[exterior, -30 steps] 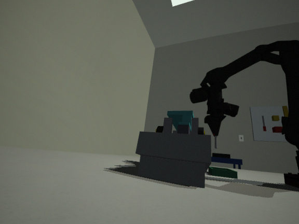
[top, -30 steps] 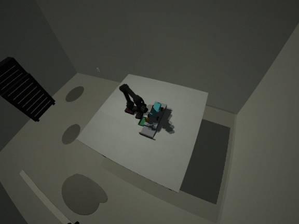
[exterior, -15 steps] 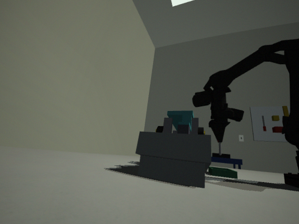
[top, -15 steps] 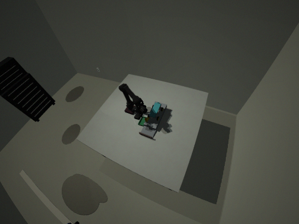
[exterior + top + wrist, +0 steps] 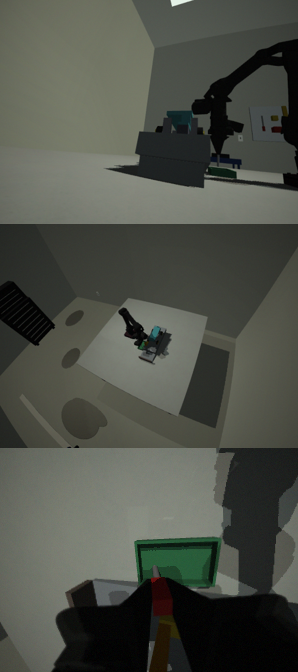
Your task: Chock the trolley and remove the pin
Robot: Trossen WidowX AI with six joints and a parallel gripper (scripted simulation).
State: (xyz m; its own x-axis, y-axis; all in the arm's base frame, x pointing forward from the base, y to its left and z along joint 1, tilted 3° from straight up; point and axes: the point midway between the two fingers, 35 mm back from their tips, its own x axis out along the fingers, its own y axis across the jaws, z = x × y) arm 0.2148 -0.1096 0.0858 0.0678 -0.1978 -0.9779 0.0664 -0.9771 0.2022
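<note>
The yellow chock is 60 mm ahead of my gripper tip, 30 mm to the left of it and 10 mm above it. Round my gripper tip: red-headed stop pin (right at my gripper tip); then grey ramp block (110 mm ahead, 140 mm to the left, 20 mm below); then brown stop bar (120 mm ahead, 140 mm to the right, 40 mm below).
</note>
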